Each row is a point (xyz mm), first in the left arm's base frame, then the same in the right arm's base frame.
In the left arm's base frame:
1: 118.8 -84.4 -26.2
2: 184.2 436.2 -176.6
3: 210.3 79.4 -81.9
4: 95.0 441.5 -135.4
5: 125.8 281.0 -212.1
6: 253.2 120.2 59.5
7: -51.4 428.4 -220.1
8: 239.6 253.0 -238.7
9: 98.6 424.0 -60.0
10: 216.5 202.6 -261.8
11: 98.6 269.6 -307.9
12: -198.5 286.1 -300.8
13: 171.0 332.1 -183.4
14: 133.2 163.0 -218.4
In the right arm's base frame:
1: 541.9 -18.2 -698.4
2: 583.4 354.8 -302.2
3: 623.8 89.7 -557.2
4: 485.7 343.8 -305.0
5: 562.3 319.4 -466.6
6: 610.0 -17.1 -448.2
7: 380.1 441.4 -395.0
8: 681.0 301.1 -469.8
9: 465.7 271.4 -285.8
10: 674.2 300.1 -529.4
11: 571.1 399.5 -526.2
12: 290.1 470.6 -593.6
13: 587.6 310.9 -397.6
14: 587.3 263.3 -567.9

